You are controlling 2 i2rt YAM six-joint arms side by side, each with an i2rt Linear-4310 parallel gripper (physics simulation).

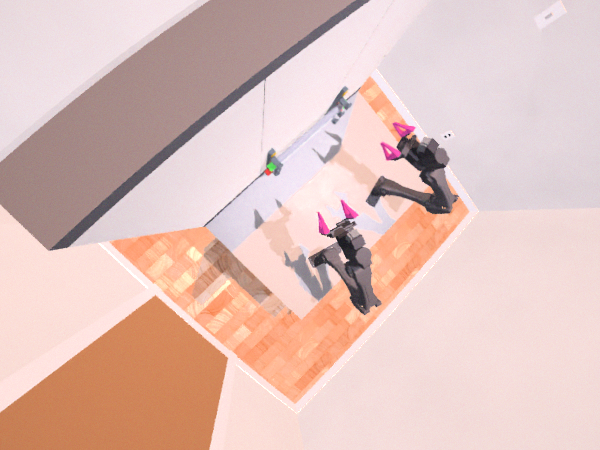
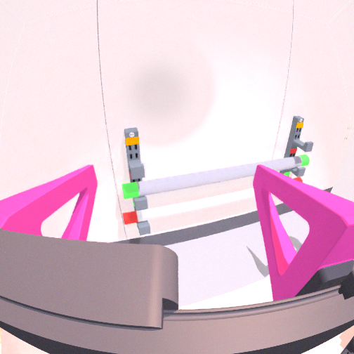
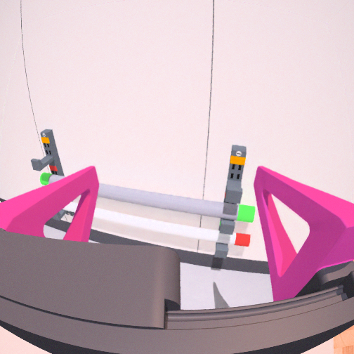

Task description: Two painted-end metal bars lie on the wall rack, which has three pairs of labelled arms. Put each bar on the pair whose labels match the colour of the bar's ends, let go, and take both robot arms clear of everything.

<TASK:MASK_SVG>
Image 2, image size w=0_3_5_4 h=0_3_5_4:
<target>my left gripper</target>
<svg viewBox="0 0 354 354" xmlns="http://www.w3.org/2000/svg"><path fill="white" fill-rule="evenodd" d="M0 200L0 327L6 332L13 334L13 336L18 337L18 339L40 350L44 350L46 353L301 354L332 339L354 325L354 202L301 181L296 181L262 164L257 164L253 188L268 263L273 301L242 306L178 309L178 256L175 251L159 244L86 240L97 187L96 174L92 164L83 166L53 181L37 185L34 188ZM79 193L70 221L61 237L41 235L42 221ZM270 192L308 222L308 235L297 253L282 226Z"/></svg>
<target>paler bar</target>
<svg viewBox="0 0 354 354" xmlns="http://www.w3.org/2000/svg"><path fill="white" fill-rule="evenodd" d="M254 188L150 209L122 213L124 224L183 214L255 197Z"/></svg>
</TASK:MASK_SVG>
